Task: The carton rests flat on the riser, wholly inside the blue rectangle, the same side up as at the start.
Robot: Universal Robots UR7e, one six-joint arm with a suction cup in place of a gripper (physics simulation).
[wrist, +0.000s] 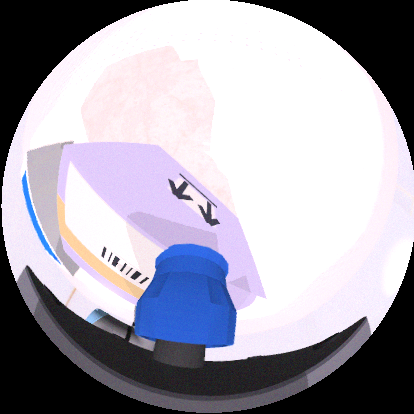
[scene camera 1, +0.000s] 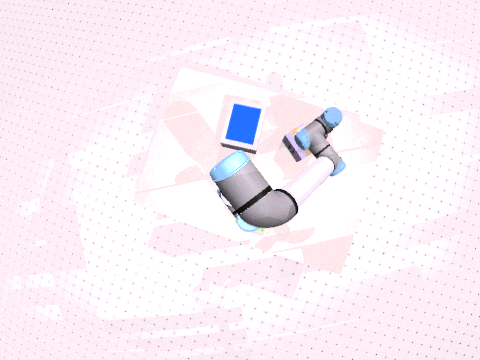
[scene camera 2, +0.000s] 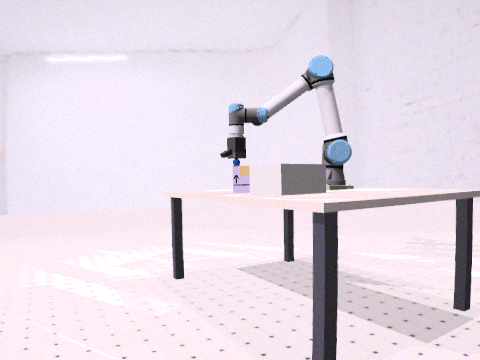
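The carton is lavender with a tan band, a white label with a barcode and black arrows on its sides. It stands on the table to the right of the riser in the overhead view. The riser is a low grey-sided block, and its top carries the blue rectangle, which has nothing on it. My suction cup points straight down at the carton's top face, right at it or just above; I cannot tell whether they touch. In the overhead view the wrist hides the cup.
The table has dark legs, and the carton stands near its far left edge in the side view. The arm's base stands behind the riser. The big elbow hangs over the table's front part.
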